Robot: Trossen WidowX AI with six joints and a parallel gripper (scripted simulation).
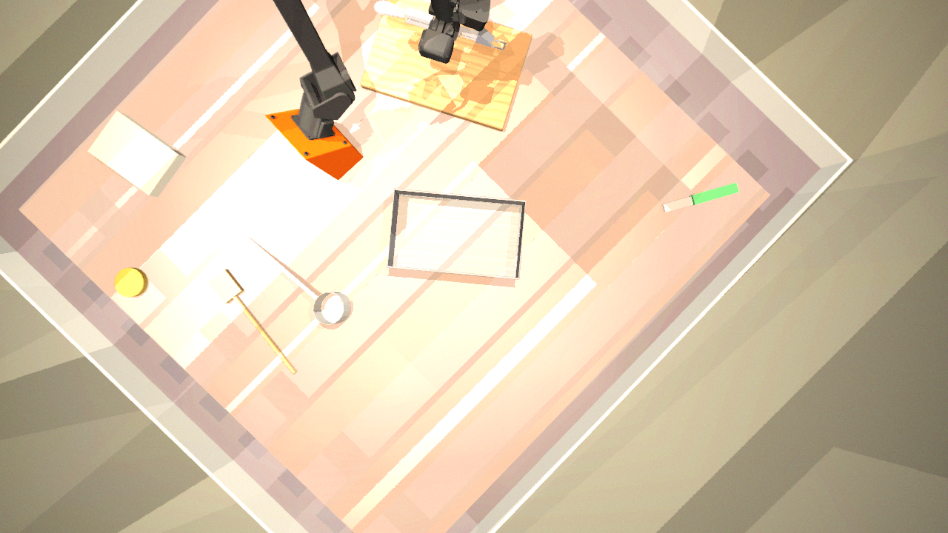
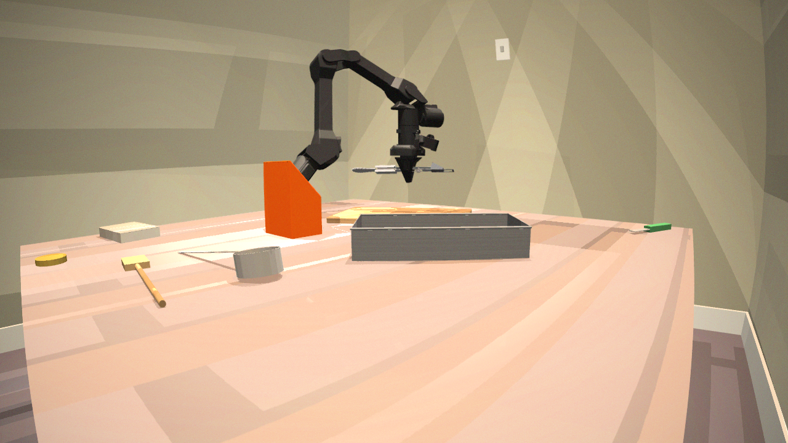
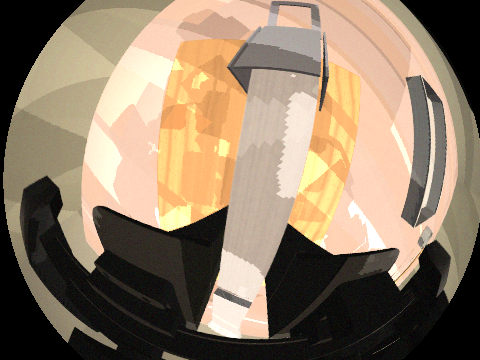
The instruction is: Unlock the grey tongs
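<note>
Right now my gripper tip is 9 cm above the wooden board, 1 cm to the left of it and 1 cm past it. From my gripper tip the other things lie so: grey roasting tin 33 cm ahead, 26 cm to the right, 7 cm below; pale block 73 cm to the right, 31 cm behind, 8 cm below; green-handled tool 63 cm ahead, 25 cm to the left, 9 cm below.
</note>
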